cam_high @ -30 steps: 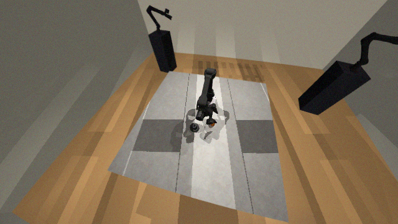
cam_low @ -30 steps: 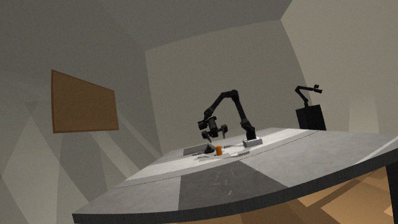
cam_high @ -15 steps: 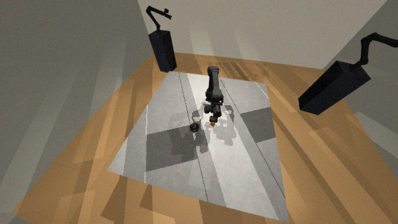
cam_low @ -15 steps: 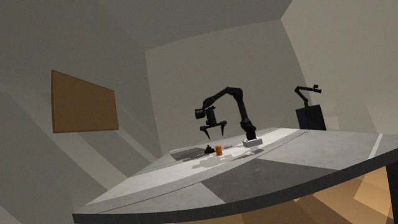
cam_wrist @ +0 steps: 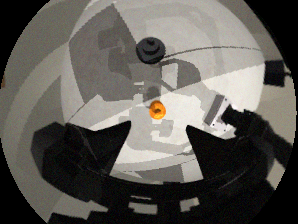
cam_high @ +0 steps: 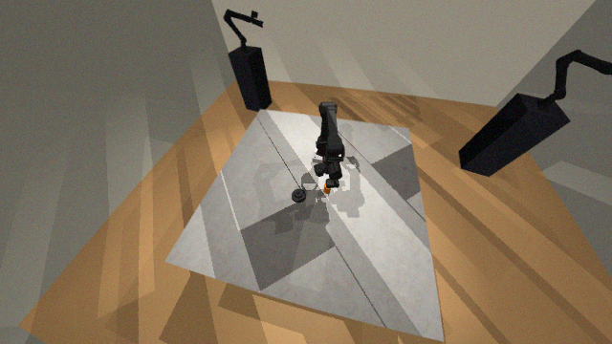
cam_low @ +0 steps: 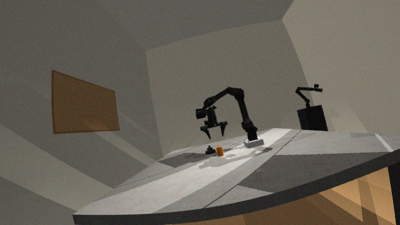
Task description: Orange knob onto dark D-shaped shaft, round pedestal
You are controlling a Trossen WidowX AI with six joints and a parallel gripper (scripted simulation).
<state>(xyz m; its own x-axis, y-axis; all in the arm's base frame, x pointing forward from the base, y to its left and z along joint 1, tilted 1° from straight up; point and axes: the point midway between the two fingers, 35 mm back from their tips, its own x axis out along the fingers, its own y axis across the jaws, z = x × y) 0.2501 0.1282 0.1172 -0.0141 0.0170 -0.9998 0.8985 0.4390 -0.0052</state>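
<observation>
Now: the orange knob 90 mm below my gripper tip. Also, from my gripper tip: dark round pedestal 100 mm ahead, 140 mm to the right, 90 mm below.
</observation>
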